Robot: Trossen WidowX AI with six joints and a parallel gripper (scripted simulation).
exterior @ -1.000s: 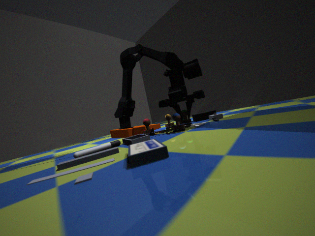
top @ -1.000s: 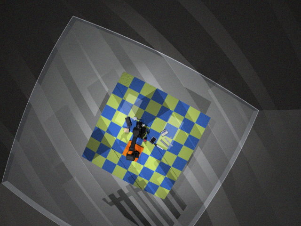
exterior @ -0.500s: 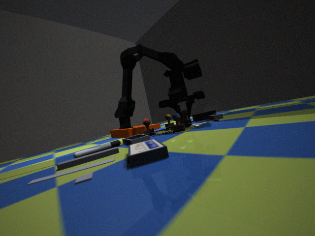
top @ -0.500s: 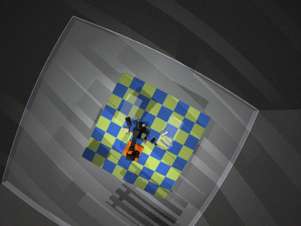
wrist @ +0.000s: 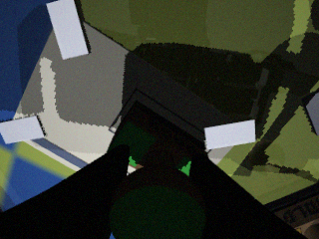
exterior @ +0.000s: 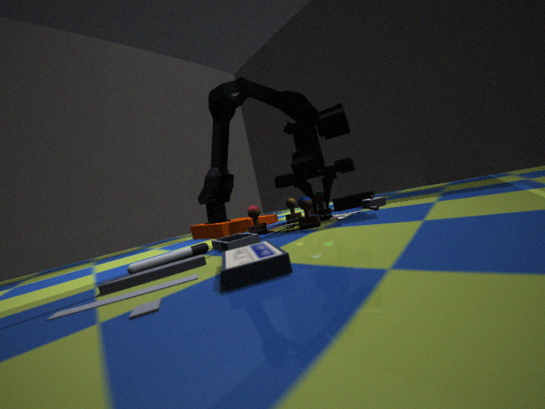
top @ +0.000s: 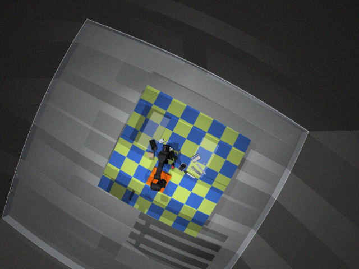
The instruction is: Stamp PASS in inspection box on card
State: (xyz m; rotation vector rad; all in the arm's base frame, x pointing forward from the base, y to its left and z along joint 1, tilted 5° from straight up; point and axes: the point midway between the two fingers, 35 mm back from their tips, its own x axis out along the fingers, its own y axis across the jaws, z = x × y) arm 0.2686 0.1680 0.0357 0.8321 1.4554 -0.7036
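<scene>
The green-knobbed stamp is right at my gripper tip. From my gripper tip the other things lie so: blue-knobbed stamp: 40 mm ahead, 80 mm to the right; yellow-knobbed stamp: 90 mm behind, 20 mm to the right; white card: 20 mm ahead, 10 mm to the left, 30 mm below.
</scene>
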